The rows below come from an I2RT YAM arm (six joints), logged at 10 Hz.
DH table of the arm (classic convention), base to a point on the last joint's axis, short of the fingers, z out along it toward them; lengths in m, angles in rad. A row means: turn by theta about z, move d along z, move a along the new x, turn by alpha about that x. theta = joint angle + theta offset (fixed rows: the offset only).
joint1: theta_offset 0  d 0.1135  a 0.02  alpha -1.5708
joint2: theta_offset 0  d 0  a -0.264  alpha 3.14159
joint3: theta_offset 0.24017  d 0  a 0.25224  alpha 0
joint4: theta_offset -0.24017  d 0  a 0.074  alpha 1.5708
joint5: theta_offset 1.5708  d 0  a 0  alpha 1.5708
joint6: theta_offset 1.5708  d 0.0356  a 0  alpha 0
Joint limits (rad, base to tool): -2.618..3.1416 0..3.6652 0..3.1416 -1.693..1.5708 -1.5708..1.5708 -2.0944..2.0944
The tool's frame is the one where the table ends.
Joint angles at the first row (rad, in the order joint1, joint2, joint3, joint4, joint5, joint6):
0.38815 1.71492 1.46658 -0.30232 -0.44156 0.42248
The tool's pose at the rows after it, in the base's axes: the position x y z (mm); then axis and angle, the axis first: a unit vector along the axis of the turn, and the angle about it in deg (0 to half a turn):
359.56, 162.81, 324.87, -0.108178, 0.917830, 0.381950, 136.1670
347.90, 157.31, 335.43, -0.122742, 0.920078, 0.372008, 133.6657
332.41, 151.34, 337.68, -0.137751, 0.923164, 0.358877, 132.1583
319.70, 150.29, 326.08, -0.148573, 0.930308, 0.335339, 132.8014
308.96, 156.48, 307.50, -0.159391, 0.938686, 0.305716, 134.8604
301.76, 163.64, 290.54, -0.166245, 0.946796, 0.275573, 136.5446
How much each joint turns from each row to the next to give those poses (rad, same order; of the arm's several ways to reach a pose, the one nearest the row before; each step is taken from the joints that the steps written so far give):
-0.00037 -0.02593 -0.00115 -0.01715 0.01413 -0.02555
0.00000 -0.05380 -0.02478 -0.00613 0.02098 -0.03662
0.00266 -0.06448 -0.05916 0.00002 0.01944 -0.03854
0.01411 -0.04041 -0.07170 -0.00419 0.03357 -0.03471
0.03357 -0.01453 -0.06523 -0.00804 0.05036 -0.02632
0.03357 0.00194 -0.04652 -0.00266 0.05760 -0.01603

